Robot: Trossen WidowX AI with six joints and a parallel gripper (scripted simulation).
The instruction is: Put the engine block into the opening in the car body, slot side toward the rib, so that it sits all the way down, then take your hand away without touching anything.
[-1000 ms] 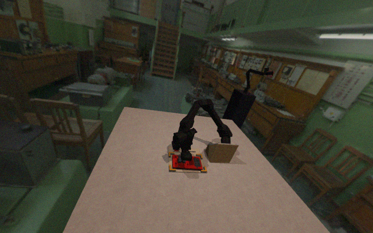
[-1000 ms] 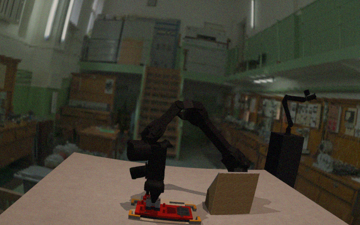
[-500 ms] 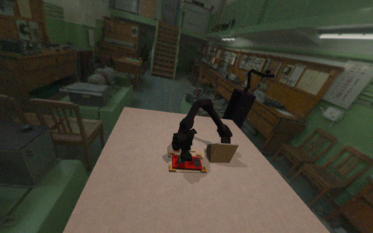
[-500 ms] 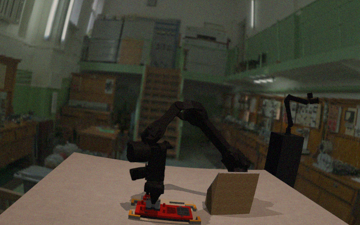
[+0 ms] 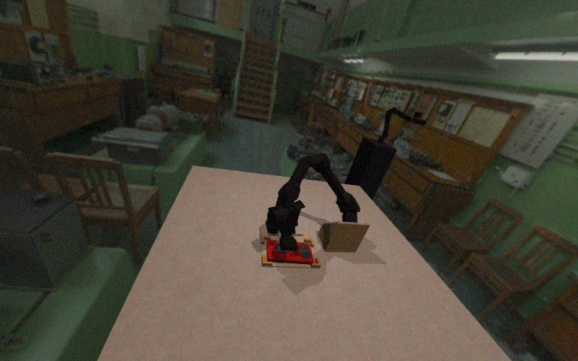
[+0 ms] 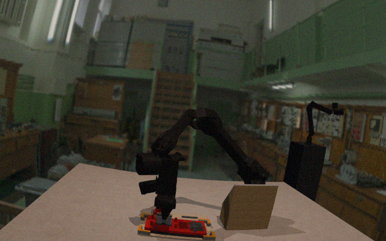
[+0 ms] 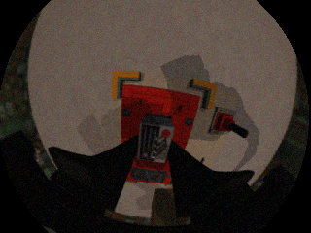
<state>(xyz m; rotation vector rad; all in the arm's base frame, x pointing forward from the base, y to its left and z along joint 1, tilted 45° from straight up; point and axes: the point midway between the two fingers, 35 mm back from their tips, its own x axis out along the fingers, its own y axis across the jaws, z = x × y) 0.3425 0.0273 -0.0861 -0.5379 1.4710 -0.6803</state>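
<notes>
The dark post is 130 mm to the right of my gripper tip, 20 mm ahead of it and 10 mm below it. The rest, counted from my gripper tip: engine block (10 mm below).
</notes>
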